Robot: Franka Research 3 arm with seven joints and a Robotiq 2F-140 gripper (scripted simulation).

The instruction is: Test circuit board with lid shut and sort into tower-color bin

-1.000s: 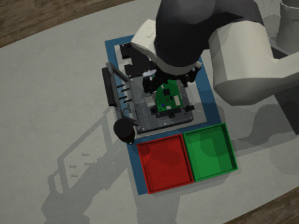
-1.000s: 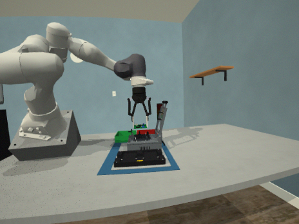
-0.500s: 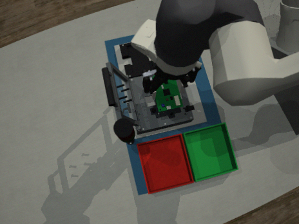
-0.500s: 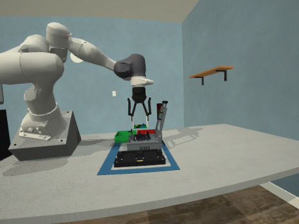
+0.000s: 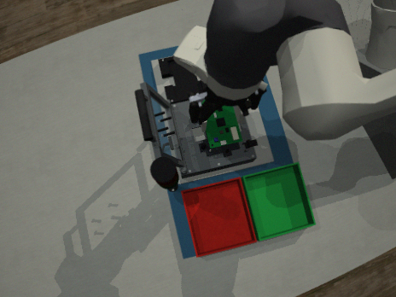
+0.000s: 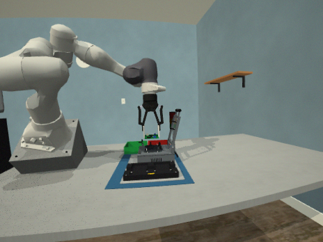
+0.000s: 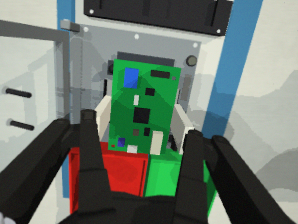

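My hand is 20 mm above the green circuit board. The rest, counted from my hand: latch hook: 70 mm below, 60 mm to the left, 50 mm behind; then clear lid: 120 mm ahead, 30 mm above, 20 mm to the right; then tester plate: 80 mm below, 10 mm ahead.
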